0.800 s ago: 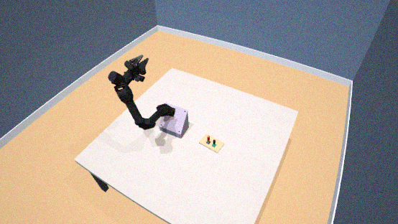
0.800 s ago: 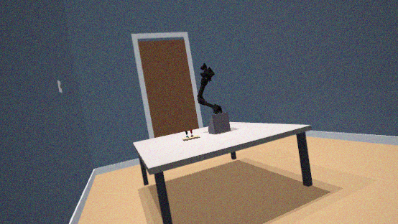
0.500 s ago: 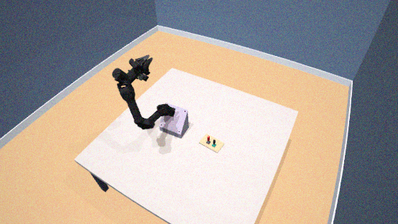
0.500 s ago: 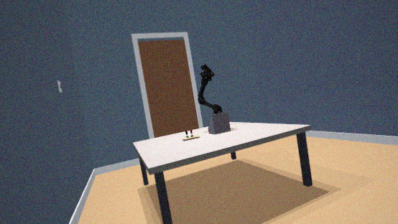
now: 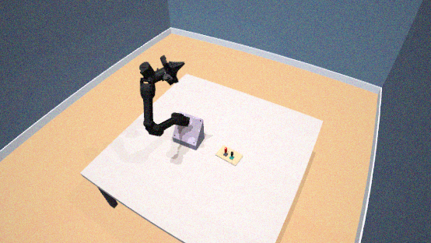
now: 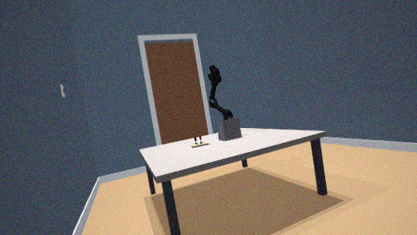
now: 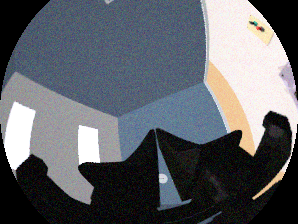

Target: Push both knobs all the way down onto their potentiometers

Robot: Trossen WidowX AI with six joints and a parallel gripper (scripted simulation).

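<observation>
Now: gripper tip 24 cm short of the red knob, 1 cm to the right of it and 60 cm above it. Also, from my gripper tip: dark knob 29 cm ahead, 61 cm below.
</observation>
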